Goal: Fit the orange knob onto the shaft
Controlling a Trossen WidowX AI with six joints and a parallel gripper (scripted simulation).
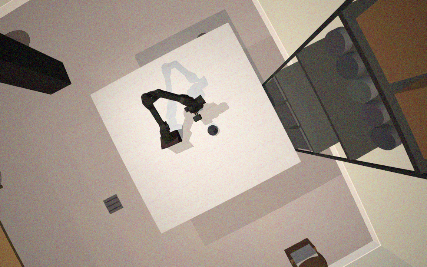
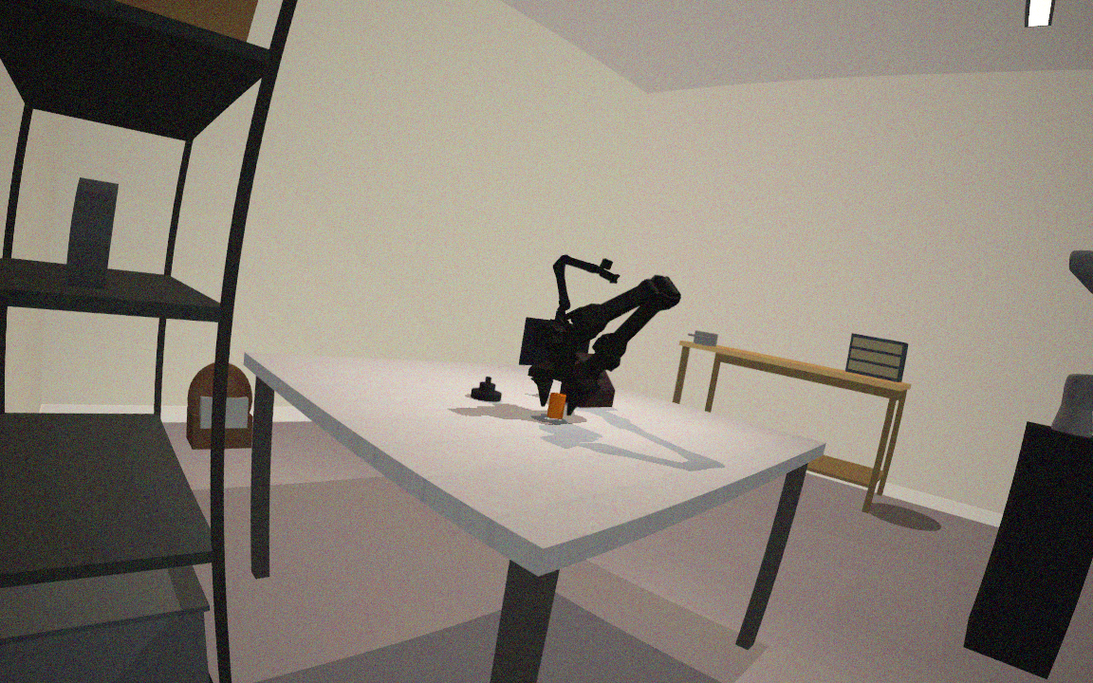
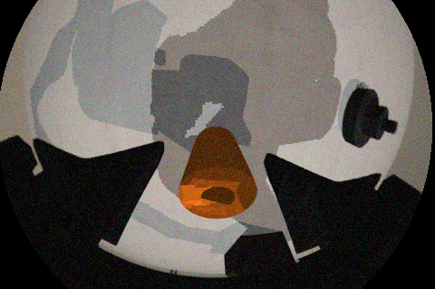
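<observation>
Now: the dark round pedestal 210 mm to the right of my gripper tip, 70 mm ahead of it and 10 mm above it. From my gripper tip the other things lie so: orange knob: 10 mm above.
</observation>
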